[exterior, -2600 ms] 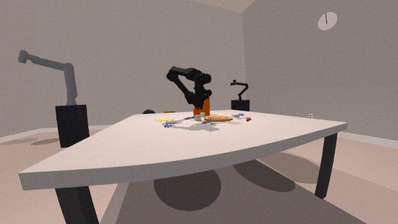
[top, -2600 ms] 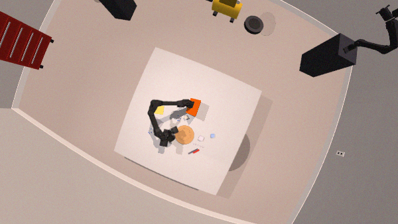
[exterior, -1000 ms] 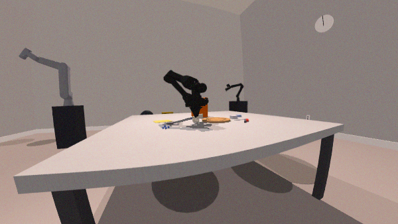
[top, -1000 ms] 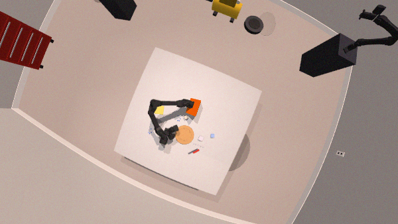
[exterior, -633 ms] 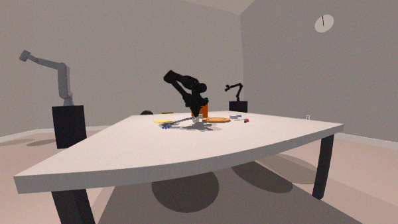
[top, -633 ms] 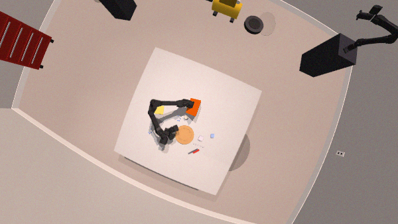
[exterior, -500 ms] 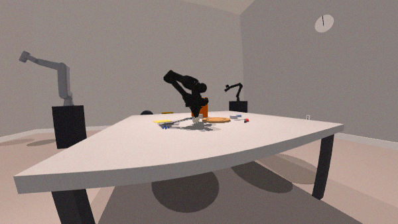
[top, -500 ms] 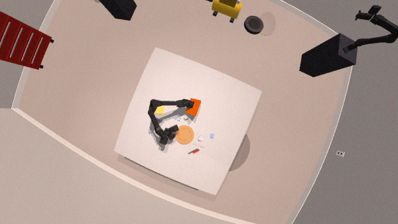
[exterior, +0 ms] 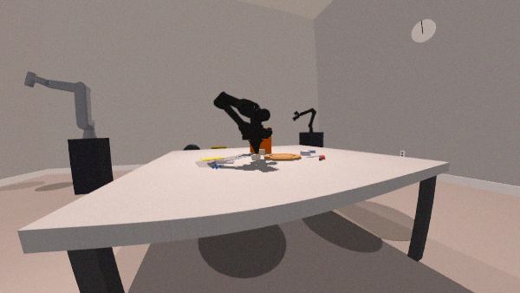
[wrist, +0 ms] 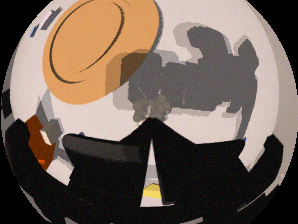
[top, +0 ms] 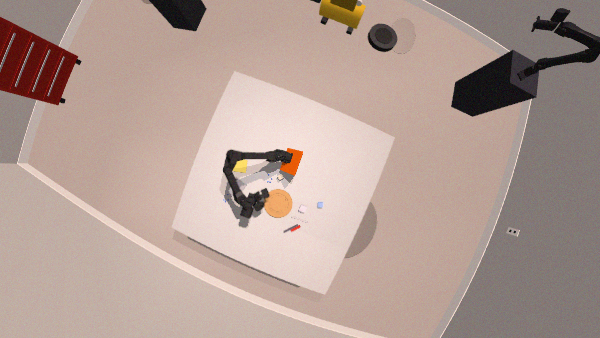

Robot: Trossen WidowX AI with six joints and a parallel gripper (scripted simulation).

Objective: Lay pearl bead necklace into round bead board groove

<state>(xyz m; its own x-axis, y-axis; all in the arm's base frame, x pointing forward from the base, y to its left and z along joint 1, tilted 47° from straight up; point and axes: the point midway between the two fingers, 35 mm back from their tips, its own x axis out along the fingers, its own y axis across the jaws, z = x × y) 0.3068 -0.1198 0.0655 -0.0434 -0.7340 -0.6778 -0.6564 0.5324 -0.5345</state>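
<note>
Now: the round tan bead board 1 cm ahead of my gripper tip, 15 cm to the left of it and 2 cm below it. Also, from my gripper tip: tool (15 cm ahead, 30 cm to the left, 3 cm below); then yellow pad (16 cm behind, 20 cm to the right, 3 cm below); then white square (1 cm behind, 32 cm to the left, 2 cm below).
</note>
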